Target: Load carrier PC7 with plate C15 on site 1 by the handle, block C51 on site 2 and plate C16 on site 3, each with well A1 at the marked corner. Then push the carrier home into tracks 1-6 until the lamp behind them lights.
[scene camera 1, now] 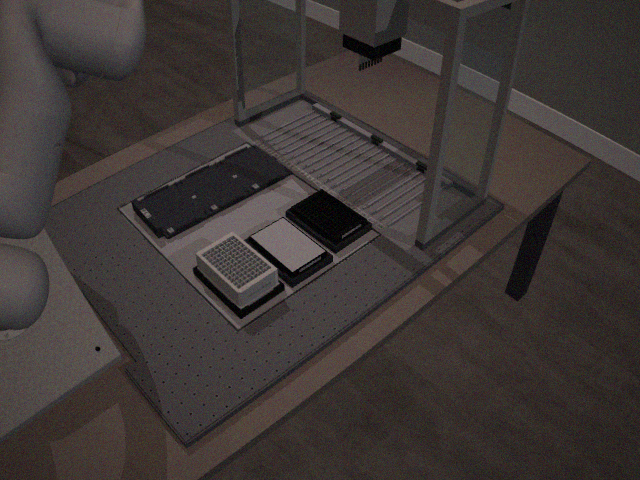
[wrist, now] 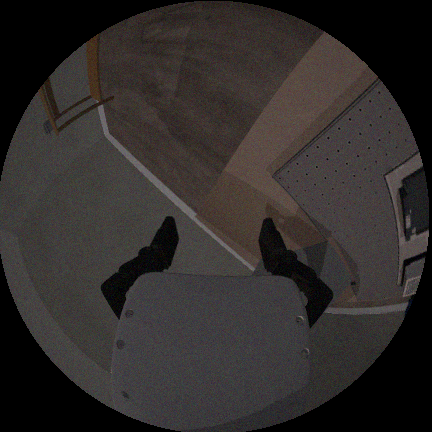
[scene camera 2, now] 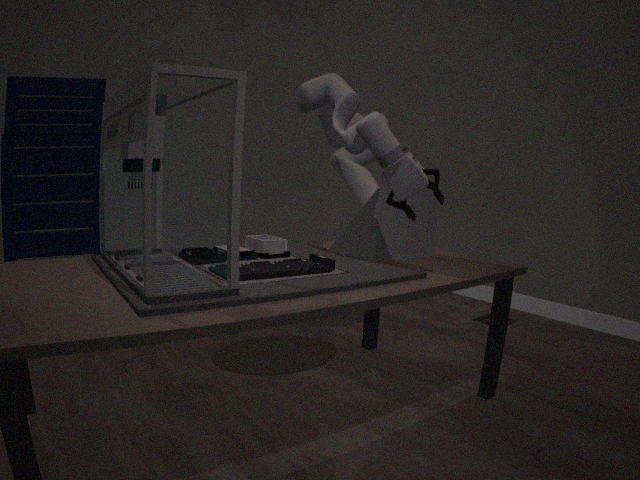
Scene:
A dark carrier rests on a perforated baseplate.

